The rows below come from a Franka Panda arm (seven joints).
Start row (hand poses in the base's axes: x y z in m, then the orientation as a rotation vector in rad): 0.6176, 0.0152, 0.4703, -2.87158, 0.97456, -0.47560
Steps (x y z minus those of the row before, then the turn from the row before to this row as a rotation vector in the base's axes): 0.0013, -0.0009, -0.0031, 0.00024, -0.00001, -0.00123; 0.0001, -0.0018, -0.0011, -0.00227, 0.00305, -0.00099; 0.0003, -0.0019, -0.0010, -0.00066, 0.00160, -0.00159; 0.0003, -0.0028, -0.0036, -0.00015, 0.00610, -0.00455; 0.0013, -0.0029, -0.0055, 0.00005, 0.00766, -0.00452; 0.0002, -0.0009, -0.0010, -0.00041, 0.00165, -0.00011; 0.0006, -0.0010, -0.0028, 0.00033, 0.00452, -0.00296; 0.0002, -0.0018, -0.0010, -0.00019, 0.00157, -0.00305; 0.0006, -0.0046, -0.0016, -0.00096, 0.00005, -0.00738; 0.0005, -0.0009, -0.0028, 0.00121, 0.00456, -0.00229; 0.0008, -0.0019, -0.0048, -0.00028, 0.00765, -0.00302; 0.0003, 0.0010, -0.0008, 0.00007, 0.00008, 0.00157; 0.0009, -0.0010, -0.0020, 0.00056, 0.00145, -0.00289; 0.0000, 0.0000, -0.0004, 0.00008, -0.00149, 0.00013; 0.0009, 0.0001, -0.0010, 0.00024, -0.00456, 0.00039; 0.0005, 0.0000, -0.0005, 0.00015, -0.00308, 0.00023; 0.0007, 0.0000, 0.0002, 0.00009, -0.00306, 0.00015; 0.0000, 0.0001, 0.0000, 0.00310, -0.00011, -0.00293; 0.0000, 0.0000, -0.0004, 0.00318, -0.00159, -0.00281; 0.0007, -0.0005, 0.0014, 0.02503, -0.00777, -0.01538; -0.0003, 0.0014, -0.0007, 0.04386, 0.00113, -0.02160; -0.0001, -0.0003, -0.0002, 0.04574, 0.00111, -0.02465
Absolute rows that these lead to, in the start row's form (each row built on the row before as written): 0.6189, 0.0143, 0.4672, -2.87093, 0.97637, -0.47556; 0.6190, 0.0125, 0.4661, -2.87416, 0.97840, -0.47282; 0.6193, 0.0106, 0.4651, -2.87501, 0.98103, -0.47113; 0.6196, 0.0078, 0.4615, -2.87667, 0.98869, -0.46307; 0.6209, 0.0049, 0.4560, -2.87893, 0.99653, -0.45268; 0.6211, 0.0040, 0.4550, -2.88010, 0.99696, -0.45064; 0.6217, 0.0030, 0.4522, -2.88103, 1.00200, -0.44432; 0.6219, 0.0012, 0.4512, -2.88086, 1.00677, -0.44245; 0.6225, -0.0034, 0.4496, -2.87894, 1.01781, -0.44346; 0.6230, -0.0043, 0.4468, -2.87935, 1.02179, -0.43647; 0.6238, -0.0062, 0.4420, -2.88235, 1.02742, -0.42615; 0.6241, -0.0052, 0.4412, -2.88294, 1.02509, -0.42590; 0.6250, -0.0062, 0.4392, -2.88206, 1.02955, -0.42369; 0.6250, -0.0062, 0.4388, -2.88128, 1.02913, -0.42571; 0.6259, -0.0061, 0.4378, -2.87889, 1.02786, -0.43190; 0.6264, -0.0061, 0.4373, -2.87726, 1.02705, -0.43608; 0.6271, -0.0061, 0.4375, -2.87566, 1.02636, -0.44028; 0.6271, -0.0060, 0.4375, -2.87176, 1.03045, -0.43863; 0.6271, -0.0060, 0.4371, -2.86706, 1.03412, -0.43898; 0.6278, -0.0065, 0.4385, -2.83512, 1.05346, -0.43468; 0.6275, -0.0051, 0.4378, -2.78862, 1.08110, -0.40665; 0.6274, -0.0054, 0.4376, -2.73873, 1.11168, -0.37818
